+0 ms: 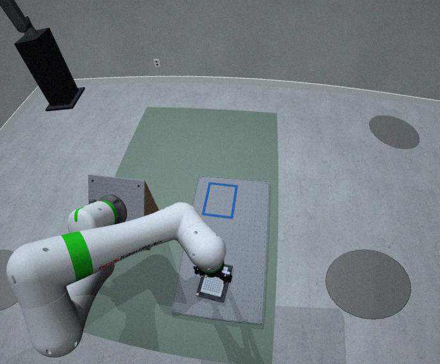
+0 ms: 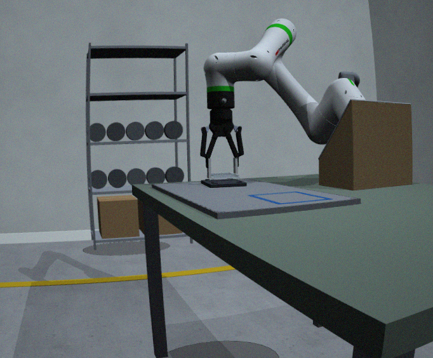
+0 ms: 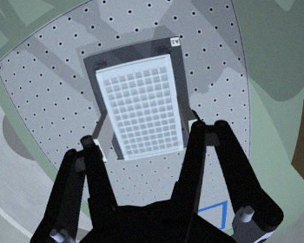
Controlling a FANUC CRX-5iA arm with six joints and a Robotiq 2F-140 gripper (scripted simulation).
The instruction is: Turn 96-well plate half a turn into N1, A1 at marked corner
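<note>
Right now my hand is 20 mm above the white 96-well plate. Also, from my hand: dark plate nest N1: 40 mm below; then white mark: 70 mm behind, 60 mm to the right, 40 mm below.
</note>
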